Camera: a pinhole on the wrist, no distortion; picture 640 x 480 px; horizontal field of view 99.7 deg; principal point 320.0 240.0 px. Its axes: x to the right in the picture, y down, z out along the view. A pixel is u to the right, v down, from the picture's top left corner.
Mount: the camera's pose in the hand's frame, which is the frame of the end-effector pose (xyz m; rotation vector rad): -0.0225 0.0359 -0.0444 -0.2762 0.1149 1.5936
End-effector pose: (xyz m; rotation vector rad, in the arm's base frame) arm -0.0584 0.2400 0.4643 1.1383 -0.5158 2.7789
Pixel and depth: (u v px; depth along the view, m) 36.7 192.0 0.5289
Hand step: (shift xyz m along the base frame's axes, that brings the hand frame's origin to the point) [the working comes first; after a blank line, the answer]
In the camera's frame: -0.5551 -0.0940 0.5289

0.4654 0.1351 0.5255
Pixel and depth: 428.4 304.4 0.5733
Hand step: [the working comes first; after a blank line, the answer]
In the camera's frame: 0.2302 0.1368 0.5733

0.3679 -0.5096 0.0287
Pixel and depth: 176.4 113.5 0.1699
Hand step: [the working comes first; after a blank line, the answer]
In the camera's frame: -0.0904 -0.0796 0.1699

0.0715 -0.0466 0.1294
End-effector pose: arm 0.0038 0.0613 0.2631 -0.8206 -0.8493 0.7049
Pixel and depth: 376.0 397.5 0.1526
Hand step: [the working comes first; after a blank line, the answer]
In the camera's frame: 0.0317 0.0890 0.1526

-0.1555 -0.0236 -0.0946
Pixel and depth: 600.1 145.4 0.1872
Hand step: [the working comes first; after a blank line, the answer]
In the camera's frame: 0.1942 -0.0656 0.1872

-0.1275 0.1832 -0.1838
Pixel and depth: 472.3 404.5 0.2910
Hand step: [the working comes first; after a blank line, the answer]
In the camera's frame: 0.1642 0.1773 0.2910

-0.3171 0.0021 -0.2278
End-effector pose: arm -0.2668 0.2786 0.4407 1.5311 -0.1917 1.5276
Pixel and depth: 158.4 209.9 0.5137
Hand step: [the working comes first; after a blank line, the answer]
In the camera's frame: -0.3075 -0.0573 0.5137

0.4629 -0.2936 0.0351
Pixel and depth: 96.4 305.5 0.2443
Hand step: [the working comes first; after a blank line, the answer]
In the camera's frame: -0.2024 0.0593 0.2443

0.2137 -0.1524 -0.0883
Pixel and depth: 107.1 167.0 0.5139
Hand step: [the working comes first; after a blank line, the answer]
In the camera's frame: -0.4053 -0.1390 0.5139

0.5649 -0.2250 0.0684
